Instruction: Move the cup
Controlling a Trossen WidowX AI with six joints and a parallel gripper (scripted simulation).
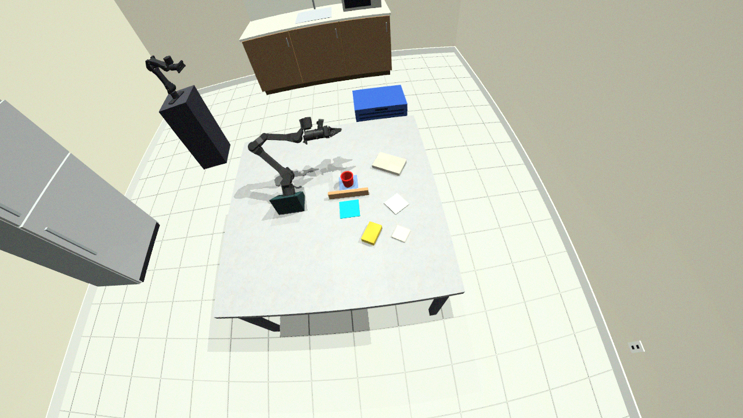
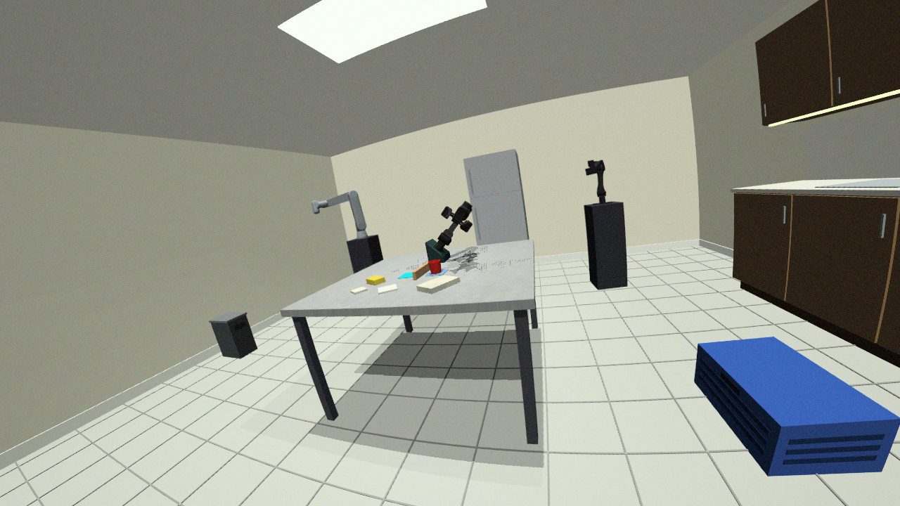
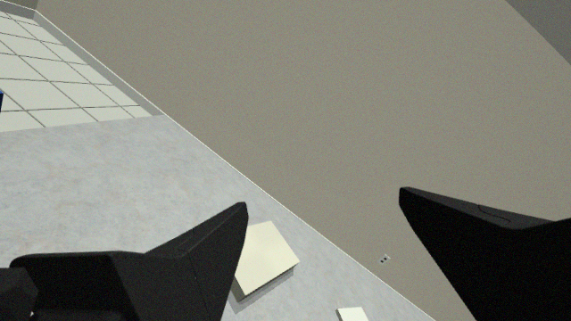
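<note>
The red cup lies 250 mm below my gripper tip, 170 mm to the right of it and 20 mm behind it. Also, from my gripper tip: pale blue pad (290 mm below, 160 mm to the right, 20 mm behind); then cream slab (370 mm to the right, 280 mm below, 220 mm ahead); then cyan pad (340 mm to the right, 290 mm below, 40 mm behind).
</note>
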